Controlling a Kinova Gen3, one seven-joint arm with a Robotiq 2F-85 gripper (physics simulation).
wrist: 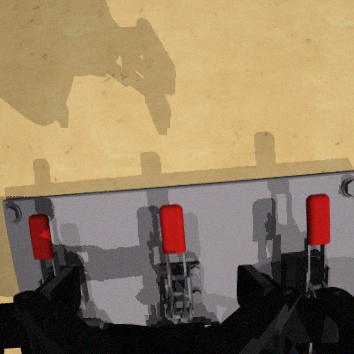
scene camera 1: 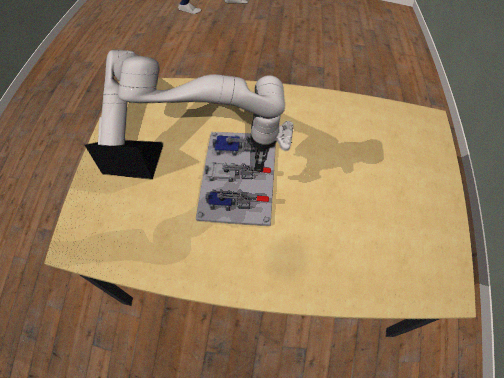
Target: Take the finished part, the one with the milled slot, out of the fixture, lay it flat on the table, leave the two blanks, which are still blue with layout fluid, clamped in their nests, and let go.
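Where they show: gripper, fingertip midpoint: (wrist: 158, 284) (scene camera 1: 261, 156); arm's base at its link origin: (scene camera 1: 112, 144).
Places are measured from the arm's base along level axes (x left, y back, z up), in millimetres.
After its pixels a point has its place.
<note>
The finished part (scene camera 1: 218, 172) @[x -29, y -368, z -113 mm], bare grey, sits in the fixture's middle nest under its clamp arm; its slot is too small to make out. A blue blank (scene camera 1: 229, 144) @[x 81, y -393, z -105 mm] sits in the back nest and another blue blank (scene camera 1: 219, 199) @[x -134, y -385, z -102 mm] in the front nest. My gripper (scene camera 1: 260, 168) (wrist: 158, 284) @[x -19, y -508, z -28 mm] is open and empty, pointing down over the middle clamp near its red handle (scene camera 1: 267, 170) @[x -25, y -528, z -94 mm] (wrist: 172, 229) @[x -23, y -520, z -93 mm]. In the wrist view the middle clamp's linkage (wrist: 179, 292) @[x -22, y -466, z -96 mm] shows between the spread fingers, and the gripper body hides the finished part.
The fixture plate (scene camera 1: 235, 218) @[x -184, y -437, z -129 mm] (wrist: 110, 220) @[x 37, y -523, z -129 mm] lies on the table (scene camera 1: 360, 240) @[x -237, y -839, z -144 mm] (wrist: 240, 75) @[x -93, y -642, z -144 mm]. The front clamp's red handle (scene camera 1: 262, 198) @[x -133, y -518, z -83 mm] (wrist: 318, 220) @[x -130, y -519, z -83 mm] and the back clamp's red handle (wrist: 41, 237) @[x 84, y -522, z -88 mm] stand either side of the middle one. The black robot base (scene camera 1: 122, 162) @[x -43, y -38, z -49 mm] is left of the plate.
</note>
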